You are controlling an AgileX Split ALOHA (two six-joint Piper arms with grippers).
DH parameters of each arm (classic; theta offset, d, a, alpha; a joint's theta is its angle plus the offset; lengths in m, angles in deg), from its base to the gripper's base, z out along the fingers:
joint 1: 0 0.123 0 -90
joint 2: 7.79 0 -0.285 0
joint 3: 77.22 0 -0.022 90
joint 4: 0 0.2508 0 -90
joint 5: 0 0 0.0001 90
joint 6: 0 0.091 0 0
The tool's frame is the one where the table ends.
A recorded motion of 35 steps. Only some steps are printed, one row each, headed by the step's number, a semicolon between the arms.
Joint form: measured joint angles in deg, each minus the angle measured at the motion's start. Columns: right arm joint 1, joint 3, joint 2, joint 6, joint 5, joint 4; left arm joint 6, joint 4, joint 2, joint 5, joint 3, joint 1.
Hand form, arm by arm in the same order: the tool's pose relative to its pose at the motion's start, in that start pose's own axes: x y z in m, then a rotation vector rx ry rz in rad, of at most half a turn. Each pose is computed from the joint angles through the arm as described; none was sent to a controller.
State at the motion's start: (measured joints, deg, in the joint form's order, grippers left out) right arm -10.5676 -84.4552 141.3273 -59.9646 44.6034 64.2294; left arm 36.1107 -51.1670 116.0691 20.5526 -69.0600 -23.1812
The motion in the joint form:
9: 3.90 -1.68 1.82 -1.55 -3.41 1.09; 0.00 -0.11 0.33 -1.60 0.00 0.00
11: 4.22 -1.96 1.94 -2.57 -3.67 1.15; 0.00 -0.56 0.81 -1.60 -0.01 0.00
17: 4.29 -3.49 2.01 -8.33 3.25 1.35; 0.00 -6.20 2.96 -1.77 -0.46 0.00
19: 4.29 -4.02 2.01 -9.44 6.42 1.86; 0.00 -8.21 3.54 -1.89 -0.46 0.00
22: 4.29 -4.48 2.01 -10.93 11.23 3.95; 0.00 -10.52 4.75 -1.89 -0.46 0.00
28: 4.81 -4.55 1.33 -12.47 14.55 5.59; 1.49 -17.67 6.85 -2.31 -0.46 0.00
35: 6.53 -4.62 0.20 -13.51 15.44 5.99; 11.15 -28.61 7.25 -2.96 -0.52 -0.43
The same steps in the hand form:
9: -0.0021 0.0143 0.0249 0.0238 0.0005 -0.0630; -0.0010 0.0023 0.0019 -0.0172 -0.0175 -0.0033
11: -0.0030 0.0159 0.0266 0.0256 -0.0012 -0.0860; 0.0005 0.0033 0.0046 -0.0170 -0.0114 -0.0129
17: -0.0048 0.0273 0.0246 -0.0817 0.0342 -0.2006; 0.0037 0.0059 0.0164 -0.0007 -0.0061 -0.1138
19: -0.0052 0.0325 0.0232 -0.1337 0.0458 -0.2200; 0.0050 0.0067 0.0197 0.0038 -0.0056 -0.1498
22: -0.0056 0.0408 0.0211 -0.2215 0.0505 -0.2280; 0.0088 0.0090 0.0265 0.0073 0.0053 -0.1938
28: -0.0070 0.0525 0.0182 -0.2868 0.0487 -0.2530; 0.0140 0.0126 0.0381 0.0183 0.0063 -0.2968
35: -0.0085 0.0698 0.0190 -0.3132 0.0528 -0.3022; 0.0110 0.0088 0.0409 0.0478 -0.0379 -0.3063

